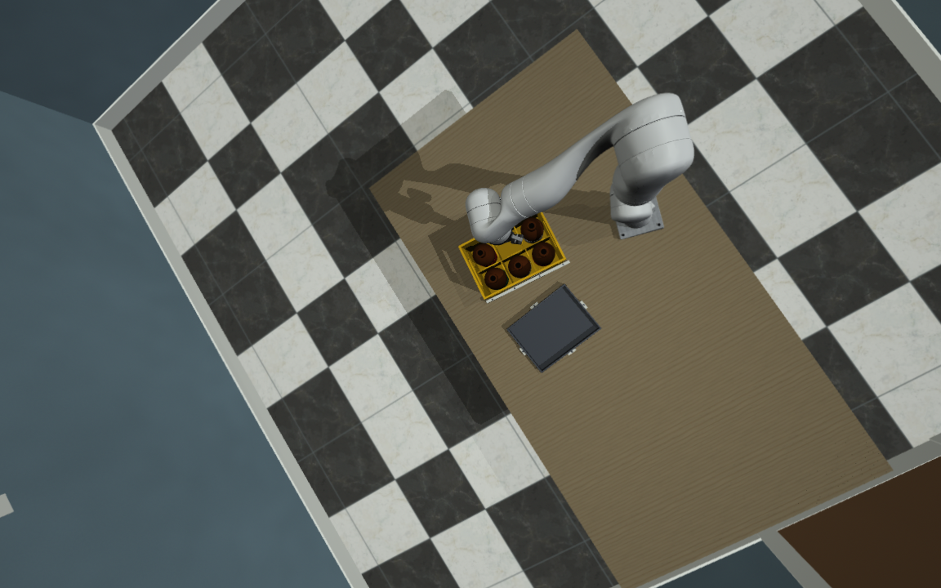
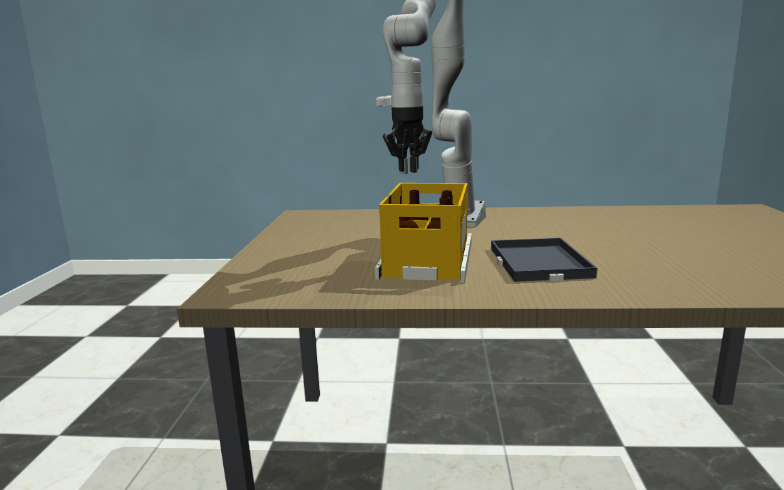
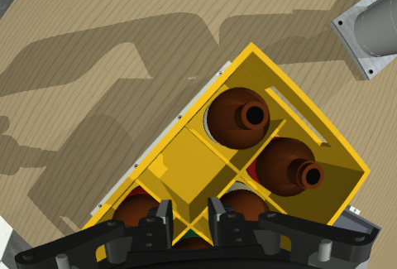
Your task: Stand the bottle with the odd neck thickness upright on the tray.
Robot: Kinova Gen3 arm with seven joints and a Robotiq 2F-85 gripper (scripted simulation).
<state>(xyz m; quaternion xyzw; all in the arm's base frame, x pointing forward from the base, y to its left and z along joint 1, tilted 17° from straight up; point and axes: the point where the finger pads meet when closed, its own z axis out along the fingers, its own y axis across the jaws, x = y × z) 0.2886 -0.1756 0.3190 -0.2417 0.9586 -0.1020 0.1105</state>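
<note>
The yellow crate is 16 cm below my hand, 4 cm to the left of it and 1 cm ahead of it. Round my hand: brown bottle 16 cm below, 11 cm to the left, 6 cm behind; then dark tray 31 cm to the left, 23 cm below, 9 cm ahead.
</note>
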